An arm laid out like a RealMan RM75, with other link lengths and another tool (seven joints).
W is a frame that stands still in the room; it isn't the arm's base.
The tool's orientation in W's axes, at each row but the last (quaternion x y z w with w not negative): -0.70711 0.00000 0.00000 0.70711; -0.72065 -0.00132 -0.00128 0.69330; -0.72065 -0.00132 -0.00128 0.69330; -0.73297 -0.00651 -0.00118 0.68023
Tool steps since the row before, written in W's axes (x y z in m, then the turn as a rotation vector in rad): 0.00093 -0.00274 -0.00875 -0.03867 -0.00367 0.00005; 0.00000 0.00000 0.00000 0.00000 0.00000 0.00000; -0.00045 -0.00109 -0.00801 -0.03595 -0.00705 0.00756; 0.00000 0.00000 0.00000 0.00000 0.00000 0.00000
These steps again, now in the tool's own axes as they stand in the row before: 0.00093 0.00875 -0.00274 -0.03867 -0.00005 -0.00367; 0.00000 0.00000 0.00000 0.00000 0.00000 0.00000; -0.00048 0.00804 -0.00078 -0.03592 -0.00741 -0.00734; 0.00000 0.00000 0.00000 0.00000 0.00000 0.00000
